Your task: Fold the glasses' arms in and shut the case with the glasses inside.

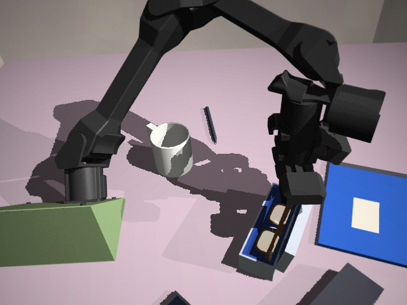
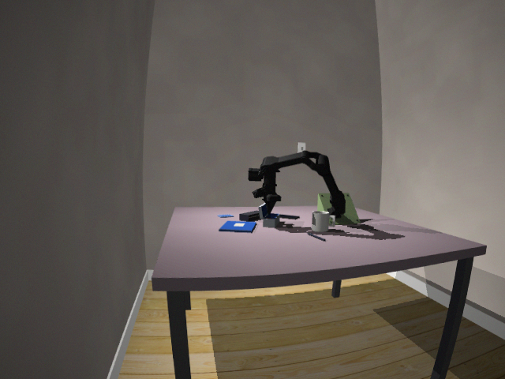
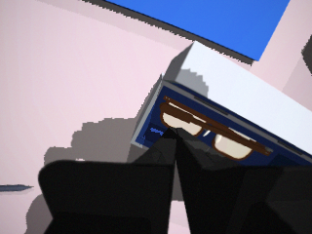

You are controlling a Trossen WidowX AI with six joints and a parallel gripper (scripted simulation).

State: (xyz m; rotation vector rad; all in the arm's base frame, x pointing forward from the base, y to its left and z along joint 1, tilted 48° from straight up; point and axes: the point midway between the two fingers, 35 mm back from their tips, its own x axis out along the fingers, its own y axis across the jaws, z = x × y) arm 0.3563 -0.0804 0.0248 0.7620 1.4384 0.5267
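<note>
My hand is 70 mm to the left of the glasses case lid and 30 mm above it. Also, from my hand: dark grey box 10 mm ahead, 210 mm to the right, 80 mm below; white mug 200 mm behind, 160 mm to the left, 60 mm below; glasses case 20 mm behind, 60 mm to the right, 50 mm below.
</note>
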